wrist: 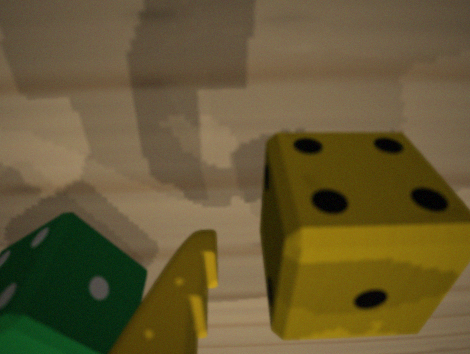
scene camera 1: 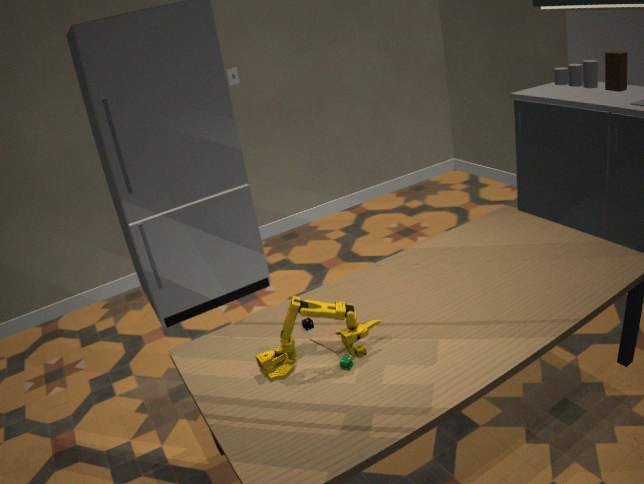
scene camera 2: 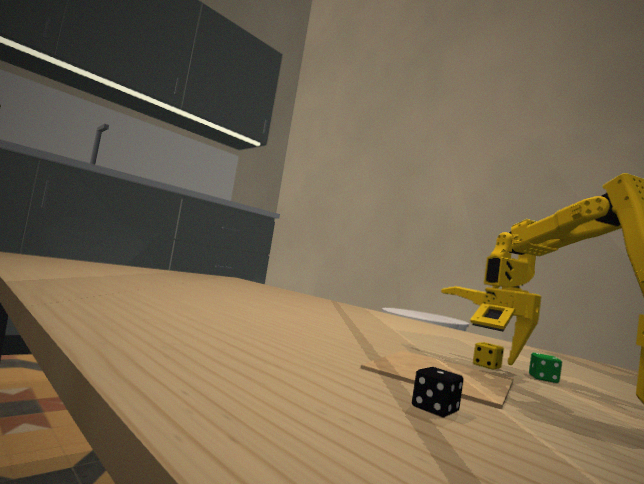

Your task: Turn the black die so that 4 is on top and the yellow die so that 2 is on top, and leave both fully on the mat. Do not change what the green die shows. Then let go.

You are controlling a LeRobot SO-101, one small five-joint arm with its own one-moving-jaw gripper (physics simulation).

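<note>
My gripper is fully open and empty; in the wrist view one notched jaw shows, between the green and yellow dice. The yellow die is on the table beyond the mat; its bright upper face shows 1, and 4 is on a side. The green die is on the table on the fixed jaw's other side; its top number is unclear. The black die stands on the table outside the mat, 1 on top, 5 on a side.
The wooden table carries the arm's base. The thin mat lies between the black die and the yellow die in scene camera 2. A fridge and grey cabinets stand beyond the table.
</note>
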